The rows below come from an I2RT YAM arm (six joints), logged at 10 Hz.
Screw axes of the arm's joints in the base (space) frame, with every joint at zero. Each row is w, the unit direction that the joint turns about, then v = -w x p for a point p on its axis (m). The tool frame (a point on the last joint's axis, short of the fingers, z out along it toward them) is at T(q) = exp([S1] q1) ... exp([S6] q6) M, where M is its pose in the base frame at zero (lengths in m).
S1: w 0 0 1 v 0 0 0
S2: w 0 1 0 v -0.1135 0 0.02
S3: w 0 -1 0 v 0.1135 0 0.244
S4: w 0 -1 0 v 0.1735 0 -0.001
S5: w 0 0 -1 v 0 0.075 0
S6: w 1 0 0 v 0 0.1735 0
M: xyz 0.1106 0 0.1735 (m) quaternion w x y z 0.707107 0 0.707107 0
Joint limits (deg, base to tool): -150..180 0..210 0..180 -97..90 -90..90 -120..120
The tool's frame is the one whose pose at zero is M.
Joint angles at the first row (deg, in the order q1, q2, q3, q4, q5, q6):
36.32, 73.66, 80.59, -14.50, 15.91, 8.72
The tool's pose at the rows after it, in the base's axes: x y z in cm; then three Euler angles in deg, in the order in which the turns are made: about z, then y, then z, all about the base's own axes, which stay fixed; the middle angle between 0 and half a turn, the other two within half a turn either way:
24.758 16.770 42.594 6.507 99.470 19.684
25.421 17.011 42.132 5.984 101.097 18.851
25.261 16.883 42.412 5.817 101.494 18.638
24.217 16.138 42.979 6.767 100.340 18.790
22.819 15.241 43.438 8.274 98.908 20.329
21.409 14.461 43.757 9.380 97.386 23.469
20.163 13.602 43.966 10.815 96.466 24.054
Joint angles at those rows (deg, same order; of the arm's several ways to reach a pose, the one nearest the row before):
36.00, 75.01, 78.78, -13.62, 16.09, 9.26
35.68, 76.48, 79.51, -14.60, 16.51, 9.32
35.69, 76.33, 80.24, -15.92, 16.70, 9.31
35.68, 73.82, 79.27, -16.24, 16.61, 9.89
35.68, 70.41, 77.44, -16.27, 15.17, 10.71
35.70, 67.00, 75.46, -16.01, 12.12, 10.98
35.68, 63.95, 73.91, -16.57, 11.55, 12.14

